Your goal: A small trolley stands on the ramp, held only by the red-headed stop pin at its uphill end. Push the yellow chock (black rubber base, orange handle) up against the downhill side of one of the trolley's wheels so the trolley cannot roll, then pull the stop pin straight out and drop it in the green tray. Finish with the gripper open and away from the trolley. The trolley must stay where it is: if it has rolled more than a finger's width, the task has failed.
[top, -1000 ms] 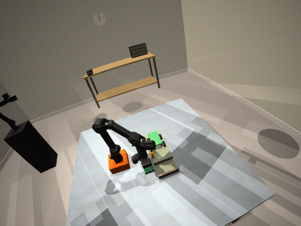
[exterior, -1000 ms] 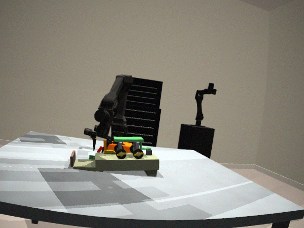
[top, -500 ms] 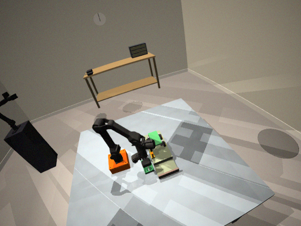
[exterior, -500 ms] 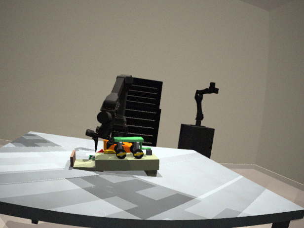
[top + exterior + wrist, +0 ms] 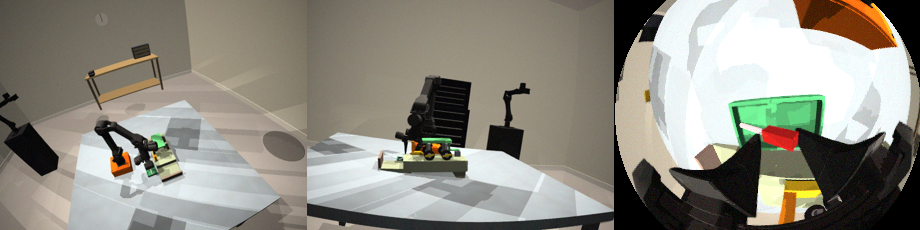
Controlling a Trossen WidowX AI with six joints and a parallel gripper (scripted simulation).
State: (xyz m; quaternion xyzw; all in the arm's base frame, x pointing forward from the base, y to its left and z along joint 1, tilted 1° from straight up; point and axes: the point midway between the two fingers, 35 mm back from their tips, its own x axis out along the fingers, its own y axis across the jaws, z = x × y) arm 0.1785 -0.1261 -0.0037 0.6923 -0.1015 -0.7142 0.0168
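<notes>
My gripper tip is now 40 mm above the green tray. From my gripper tip the other things lie so: yellow chock (70 mm ahead, 20 mm to the left, 50 mm above); then pale ramp (140 mm ahead, 90 mm to the left, 10 mm above); then red-headed stop pin (20 mm to the right, 10 mm below).
</notes>
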